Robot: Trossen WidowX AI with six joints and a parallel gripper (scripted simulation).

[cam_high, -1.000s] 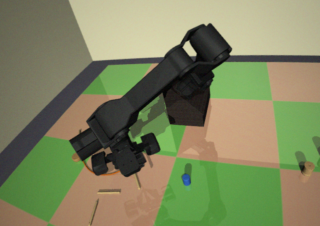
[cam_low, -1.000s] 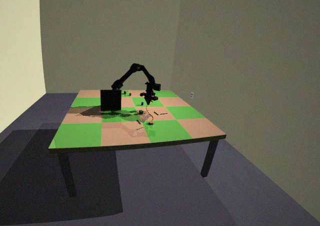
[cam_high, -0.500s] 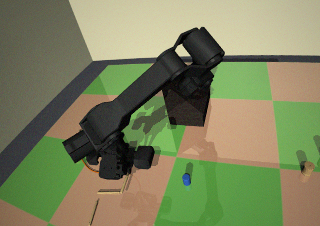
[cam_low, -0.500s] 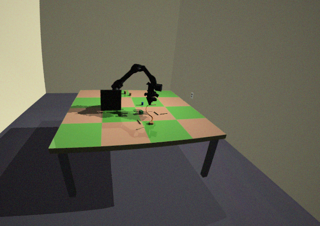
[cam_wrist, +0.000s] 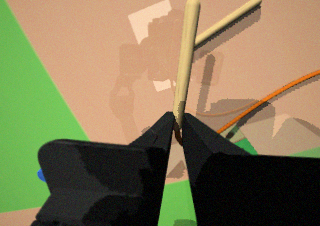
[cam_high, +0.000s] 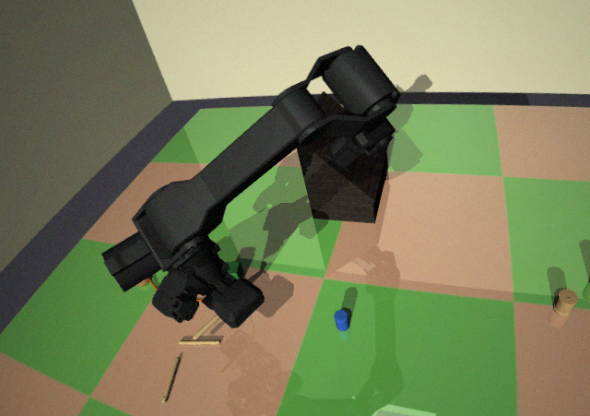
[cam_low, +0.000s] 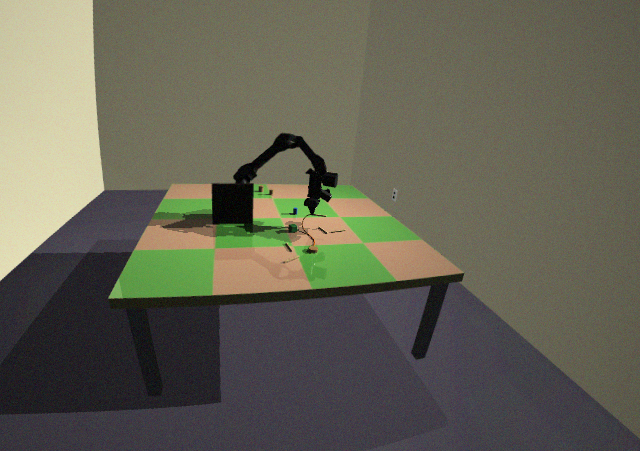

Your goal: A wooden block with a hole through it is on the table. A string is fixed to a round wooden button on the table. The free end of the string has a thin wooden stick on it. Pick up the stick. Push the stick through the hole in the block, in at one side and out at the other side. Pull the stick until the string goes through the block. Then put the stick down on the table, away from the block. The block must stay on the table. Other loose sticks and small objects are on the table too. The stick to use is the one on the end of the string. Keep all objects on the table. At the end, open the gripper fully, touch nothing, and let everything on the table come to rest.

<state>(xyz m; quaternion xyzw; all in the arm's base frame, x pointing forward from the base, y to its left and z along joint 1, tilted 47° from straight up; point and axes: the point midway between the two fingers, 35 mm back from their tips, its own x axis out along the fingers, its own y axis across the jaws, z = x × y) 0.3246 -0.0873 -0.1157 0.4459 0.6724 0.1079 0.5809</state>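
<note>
The thin stick lies 1 cm ahead of my gripper tip and 1 cm to the right of it. The rest, counted from my gripper tip: green block (11 cm behind, 4 cm to the right, 5 cm below); then round wooden button (8 cm behind, 25 cm to the right, 5 cm below); then blue cylinder (3 cm behind, 18 cm to the left, 4 cm below).
</note>
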